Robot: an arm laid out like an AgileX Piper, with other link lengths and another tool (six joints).
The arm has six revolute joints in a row. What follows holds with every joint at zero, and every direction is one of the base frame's.
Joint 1 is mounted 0.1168 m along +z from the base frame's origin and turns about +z.
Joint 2 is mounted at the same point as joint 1 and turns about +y.
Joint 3 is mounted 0.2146 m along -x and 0.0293 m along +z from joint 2 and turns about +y.
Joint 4 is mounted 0.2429 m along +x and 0.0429 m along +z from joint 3 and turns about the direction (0.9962, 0, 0.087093).
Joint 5 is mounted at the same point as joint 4 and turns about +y.
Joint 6 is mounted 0.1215 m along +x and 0.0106 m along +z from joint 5 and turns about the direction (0.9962, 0, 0.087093).
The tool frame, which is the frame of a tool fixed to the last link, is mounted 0.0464 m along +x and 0.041 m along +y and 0.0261 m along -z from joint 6; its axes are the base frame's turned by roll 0.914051, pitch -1.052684 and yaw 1.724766 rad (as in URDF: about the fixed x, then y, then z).
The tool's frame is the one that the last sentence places.
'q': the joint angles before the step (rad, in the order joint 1, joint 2, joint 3, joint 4, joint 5, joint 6). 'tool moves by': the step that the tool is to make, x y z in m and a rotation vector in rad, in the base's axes. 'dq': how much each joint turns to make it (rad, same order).
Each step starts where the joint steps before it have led.
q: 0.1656 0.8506 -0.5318 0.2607 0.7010 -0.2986
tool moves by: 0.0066 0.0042 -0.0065 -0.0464 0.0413 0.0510
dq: 0.0392 0.1066 -0.0547 -0.0369 -0.0023 -0.0037
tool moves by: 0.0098 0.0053 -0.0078 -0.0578 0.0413 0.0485
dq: 0.0483 0.1244 -0.0704 -0.0611 -0.0034 0.0214
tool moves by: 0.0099 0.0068 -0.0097 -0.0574 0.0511 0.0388
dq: 0.0486 0.1312 -0.0779 -0.0648 0.0085 0.0390
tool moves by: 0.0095 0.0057 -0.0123 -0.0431 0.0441 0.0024
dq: 0.0343 0.1145 -0.0586 -0.0591 -0.0033 0.0619
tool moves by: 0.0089 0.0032 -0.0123 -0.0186 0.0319 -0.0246
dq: 0.0093 0.0898 -0.0370 -0.0304 -0.0173 0.0515
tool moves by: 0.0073 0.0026 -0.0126 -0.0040 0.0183 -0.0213
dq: 0.0008 0.0721 -0.0189 -0.0094 -0.0346 0.0288
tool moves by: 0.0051 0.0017 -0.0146 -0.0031 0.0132 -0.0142
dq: 0.0000 0.0656 -0.0054 -0.0064 -0.0467 0.0191
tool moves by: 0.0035 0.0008 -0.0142 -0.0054 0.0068 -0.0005
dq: 0.0002 0.0577 -0.0004 -0.0060 -0.0491 0.0050
